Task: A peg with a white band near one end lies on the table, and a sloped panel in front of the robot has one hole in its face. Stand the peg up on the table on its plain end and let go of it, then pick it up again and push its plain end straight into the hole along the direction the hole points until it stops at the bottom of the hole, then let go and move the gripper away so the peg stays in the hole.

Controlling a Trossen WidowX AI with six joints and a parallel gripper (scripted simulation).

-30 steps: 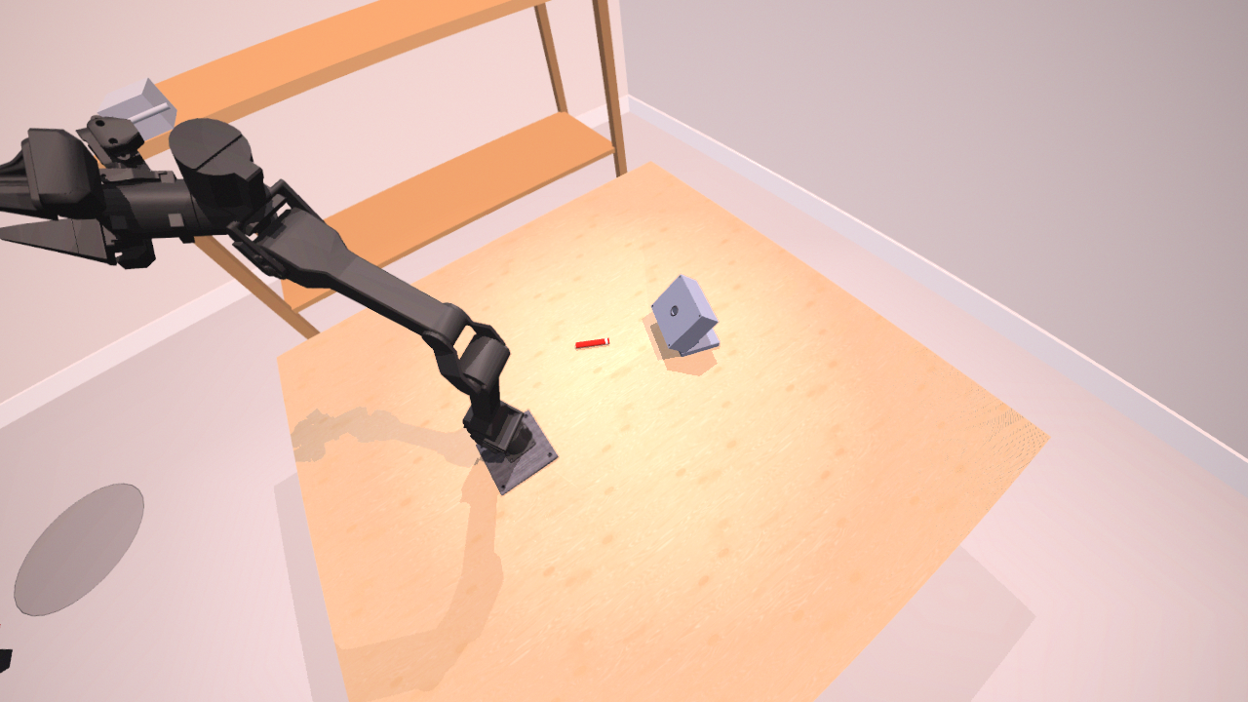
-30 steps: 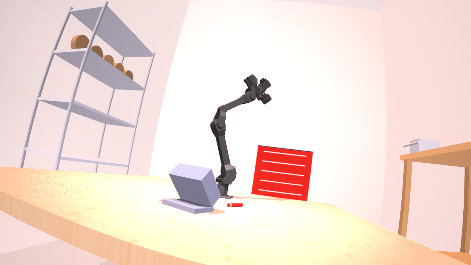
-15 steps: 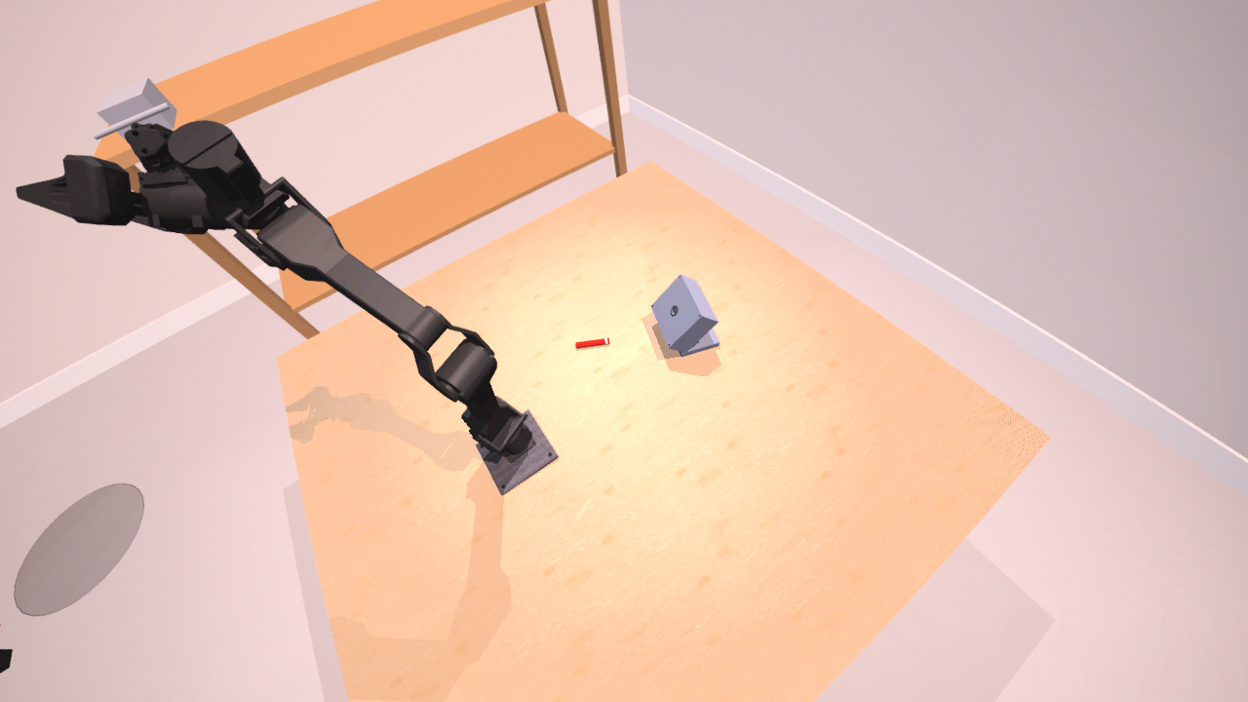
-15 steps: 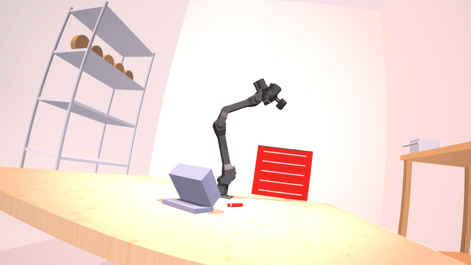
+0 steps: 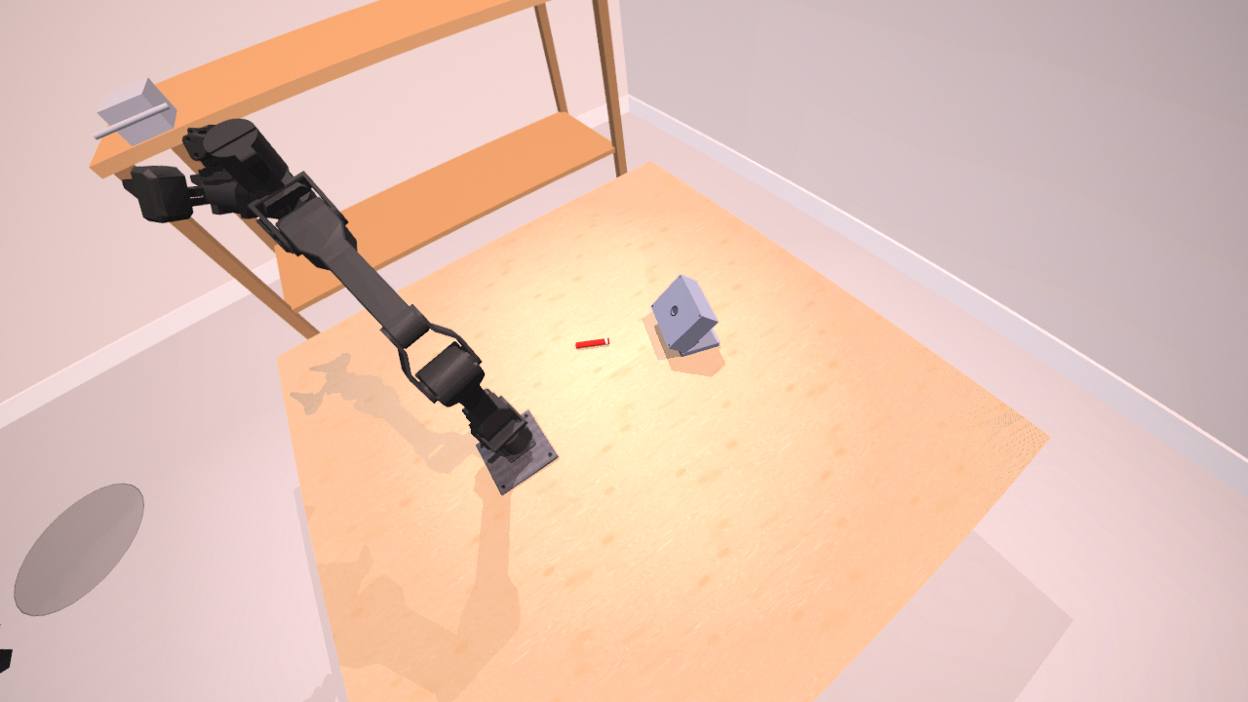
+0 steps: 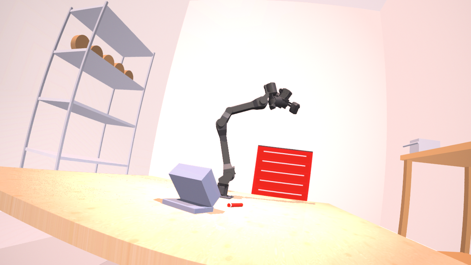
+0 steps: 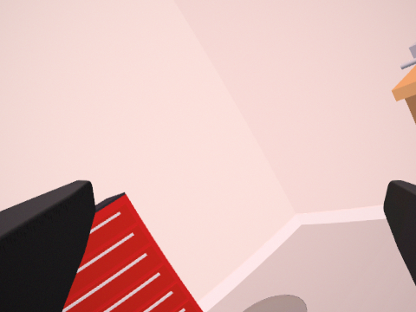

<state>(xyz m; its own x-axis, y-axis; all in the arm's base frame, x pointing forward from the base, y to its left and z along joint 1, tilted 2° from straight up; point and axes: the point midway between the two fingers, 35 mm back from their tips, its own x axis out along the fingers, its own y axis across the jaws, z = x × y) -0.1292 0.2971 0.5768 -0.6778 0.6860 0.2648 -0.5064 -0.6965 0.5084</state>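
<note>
Now: the red peg 460 mm ahead of my gripper tip, 240 mm to the right of it and 570 mm below it. Round my gripper tip: grey sloped panel (630 mm ahead, 360 mm to the right, 510 mm below).
</note>
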